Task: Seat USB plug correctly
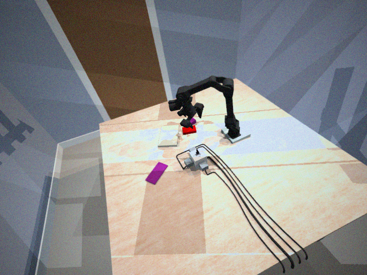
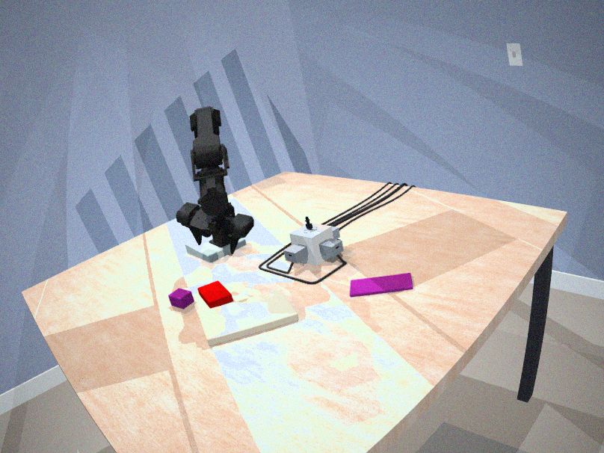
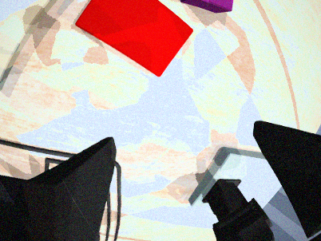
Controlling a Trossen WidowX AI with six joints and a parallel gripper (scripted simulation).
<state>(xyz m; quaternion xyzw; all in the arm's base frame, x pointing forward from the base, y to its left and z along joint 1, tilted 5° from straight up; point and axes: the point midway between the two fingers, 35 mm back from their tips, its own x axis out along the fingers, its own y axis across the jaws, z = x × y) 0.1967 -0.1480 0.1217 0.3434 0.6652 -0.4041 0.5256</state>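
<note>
Right now my gripper tip is 10 cm short of the USB plug, 22 cm to the right of it and 1 cm above it. Round my gripper tip: small purple cube: 2 cm behind, 13 cm to the right, 8 cm below; pale flat board: 18 cm ahead, 8 cm to the right, 9 cm below; red block: 4 cm ahead, 6 cm to the right, 9 cm below.
</note>
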